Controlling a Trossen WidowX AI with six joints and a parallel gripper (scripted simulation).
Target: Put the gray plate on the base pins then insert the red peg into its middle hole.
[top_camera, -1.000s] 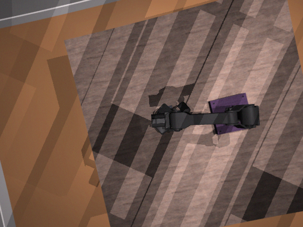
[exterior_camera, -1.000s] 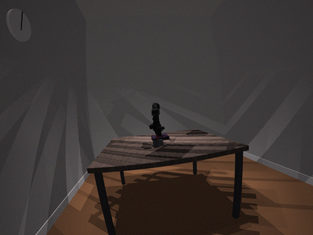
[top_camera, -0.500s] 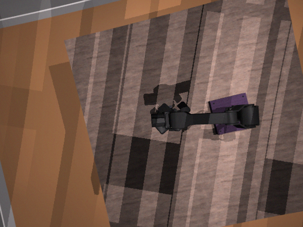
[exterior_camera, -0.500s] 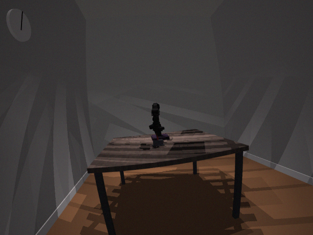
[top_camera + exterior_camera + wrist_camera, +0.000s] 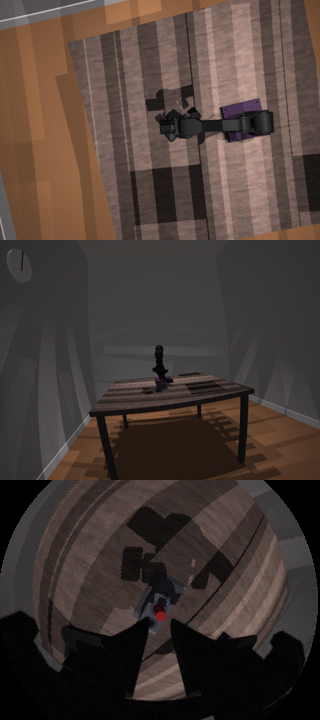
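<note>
The red peg is 20 mm below my gripper tip. Also, from my gripper tip: base 90 mm below; then gray plate 50 mm below.
</note>
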